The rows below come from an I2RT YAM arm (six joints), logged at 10 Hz.
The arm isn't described. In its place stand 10 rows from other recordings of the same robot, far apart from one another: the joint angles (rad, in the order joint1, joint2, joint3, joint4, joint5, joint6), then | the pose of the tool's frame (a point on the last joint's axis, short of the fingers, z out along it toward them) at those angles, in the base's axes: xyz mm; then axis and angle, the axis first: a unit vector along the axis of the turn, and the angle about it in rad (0 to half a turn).
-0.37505, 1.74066, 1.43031, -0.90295, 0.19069, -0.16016 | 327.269 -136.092 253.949 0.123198 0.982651 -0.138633 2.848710
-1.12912, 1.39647, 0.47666, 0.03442, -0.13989, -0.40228 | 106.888 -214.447 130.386 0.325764 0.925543 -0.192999 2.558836
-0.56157, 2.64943, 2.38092, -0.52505, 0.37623, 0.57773 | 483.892 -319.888 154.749 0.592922 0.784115 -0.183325 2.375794
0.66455, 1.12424, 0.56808, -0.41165, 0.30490, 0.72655 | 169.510 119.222 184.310 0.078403 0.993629 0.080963 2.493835
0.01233, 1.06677, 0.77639, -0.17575, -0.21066, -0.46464 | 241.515 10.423 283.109 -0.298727 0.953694 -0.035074 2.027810
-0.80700, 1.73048, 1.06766, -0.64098, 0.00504, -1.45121 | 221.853 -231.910 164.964 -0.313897 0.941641 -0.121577 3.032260
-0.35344, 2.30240, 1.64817, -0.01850, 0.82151, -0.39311 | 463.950 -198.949 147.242 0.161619 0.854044 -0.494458 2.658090
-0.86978, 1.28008, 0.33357, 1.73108, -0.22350, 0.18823 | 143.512 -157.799 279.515 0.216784 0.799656 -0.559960 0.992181
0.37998, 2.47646, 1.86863, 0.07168, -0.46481, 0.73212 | 508.640 220.329 131.712 0.037781 0.894743 0.444980 2.525718
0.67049, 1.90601, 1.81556, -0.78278, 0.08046, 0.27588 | 336.021 262.831 316.522 -0.180141 0.975172 0.128799 2.487638
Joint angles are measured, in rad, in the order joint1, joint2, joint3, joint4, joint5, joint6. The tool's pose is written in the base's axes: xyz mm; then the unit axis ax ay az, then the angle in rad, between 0 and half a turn. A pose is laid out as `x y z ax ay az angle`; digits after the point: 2 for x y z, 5 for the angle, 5 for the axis.
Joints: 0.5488 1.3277 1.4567 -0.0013 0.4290 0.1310
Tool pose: 261.28 142.41 474.30 0.03335 0.98554 0.16612 1.47995
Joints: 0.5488 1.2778 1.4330 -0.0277 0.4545 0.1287
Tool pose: 248.45 133.60 476.88 0.04636 0.98722 0.15248 1.47750
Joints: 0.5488 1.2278 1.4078 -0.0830 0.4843 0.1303
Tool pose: 236.03 124.89 475.23 0.05601 0.99014 0.12837 1.50035
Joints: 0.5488 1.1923 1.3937 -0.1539 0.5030 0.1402
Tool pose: 226.98 118.68 471.61 0.05852 0.99245 0.10782 1.54046
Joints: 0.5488 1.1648 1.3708 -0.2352 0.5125 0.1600
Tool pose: 220.91 114.62 461.82 0.05454 0.99461 0.08815 1.60428
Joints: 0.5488 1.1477 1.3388 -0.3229 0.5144 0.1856
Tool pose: 218.01 112.78 445.87 0.04479 0.99674 0.06714 1.69054
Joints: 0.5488 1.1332 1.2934 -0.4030 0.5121 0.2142
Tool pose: 215.88 111.55 425.69 0.03472 0.99828 0.04733 1.78472
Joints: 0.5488 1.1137 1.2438 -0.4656 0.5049 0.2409
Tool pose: 211.97 109.42 407.05 0.02726 0.99903 0.03455 1.86471
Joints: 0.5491 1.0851 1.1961 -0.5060 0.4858 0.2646
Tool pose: 205.68 106.36 393.15 0.02141 0.99913 0.03568 1.91984
